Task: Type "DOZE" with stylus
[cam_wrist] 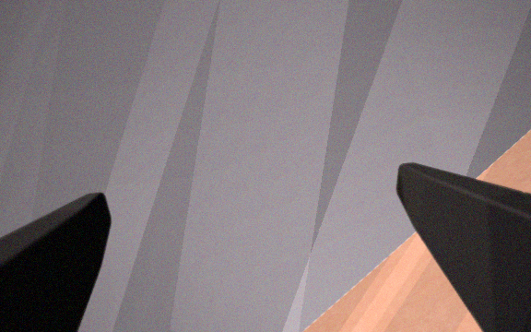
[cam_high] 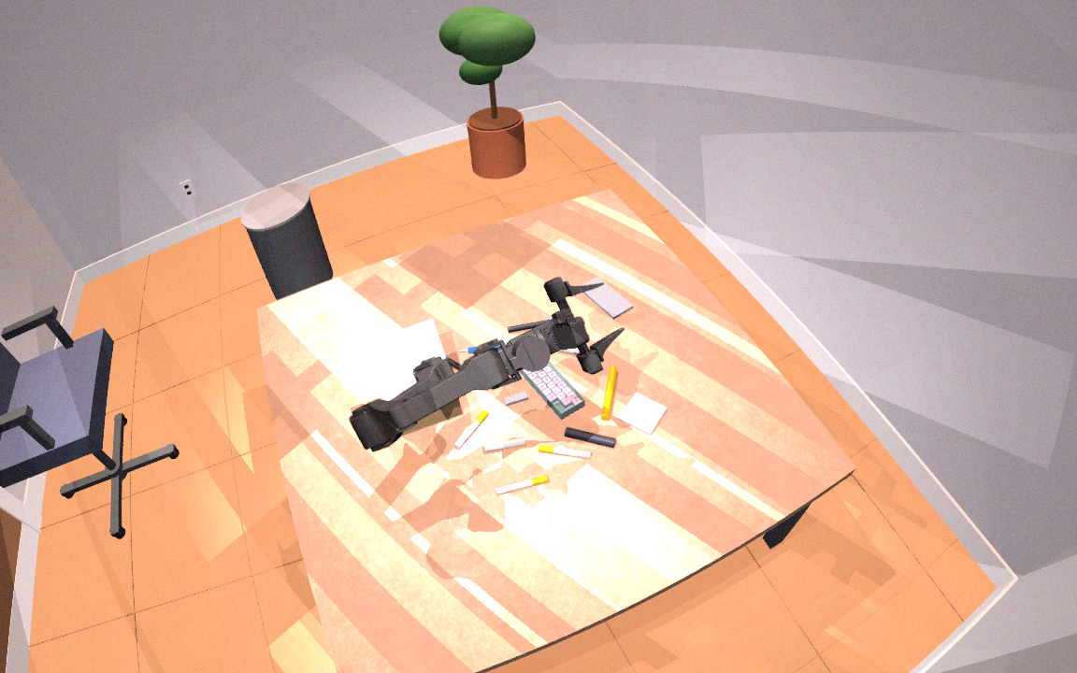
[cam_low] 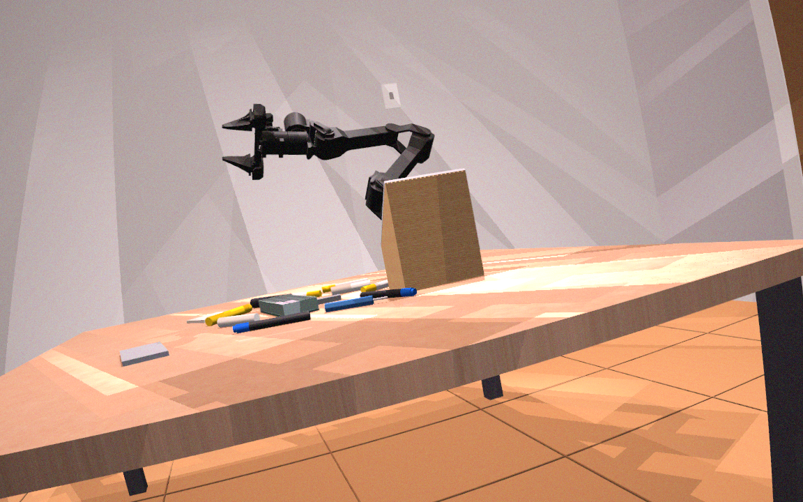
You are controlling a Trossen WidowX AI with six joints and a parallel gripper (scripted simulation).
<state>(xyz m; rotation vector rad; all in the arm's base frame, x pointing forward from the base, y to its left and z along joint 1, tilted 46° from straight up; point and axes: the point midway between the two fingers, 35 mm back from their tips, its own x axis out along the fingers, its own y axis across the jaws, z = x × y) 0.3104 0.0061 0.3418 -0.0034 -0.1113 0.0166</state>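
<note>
Now: gripper tip 170 mm past the blue stylus, 380 mm to the right of it and 400 mm above it. The rest, counted from my gripper tip: dark pen: 50 mm behind, 10 mm to the right, 400 mm below; yellow marker: 60 mm ahead, 80 mm to the left, 400 mm below; white note: 100 mm ahead, 10 mm to the right, 400 mm below.
</note>
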